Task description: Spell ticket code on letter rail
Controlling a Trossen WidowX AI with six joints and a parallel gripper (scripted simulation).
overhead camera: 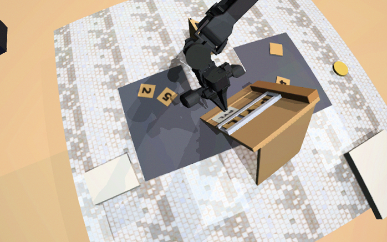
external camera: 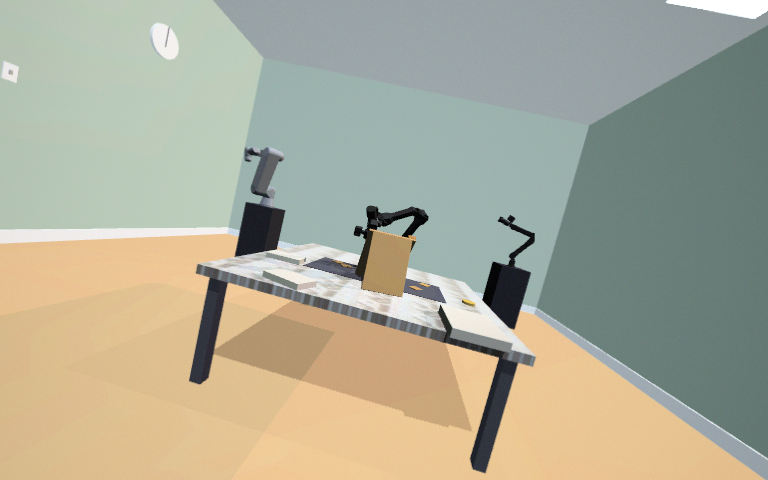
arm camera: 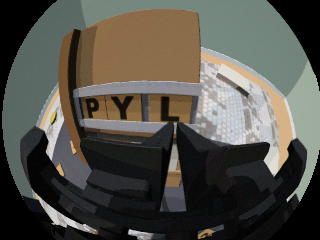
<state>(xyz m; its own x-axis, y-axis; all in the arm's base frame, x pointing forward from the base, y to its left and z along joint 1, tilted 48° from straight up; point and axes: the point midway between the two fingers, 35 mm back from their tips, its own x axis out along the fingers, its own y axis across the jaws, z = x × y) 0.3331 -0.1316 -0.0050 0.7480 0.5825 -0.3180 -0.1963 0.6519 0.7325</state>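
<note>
Right now my gripper tip is 30 mm short of the L tile, 30 mm above it and 10 mm to the right of it. From my gripper tip the other things lie so: white ticket (100 mm below, 20 mm to the left, 20 mm behind); then Y tile (70 mm to the left, 30 mm below, 20 mm ahead); then P tile (130 mm to the left, 30 mm below, 10 mm ahead).
</note>
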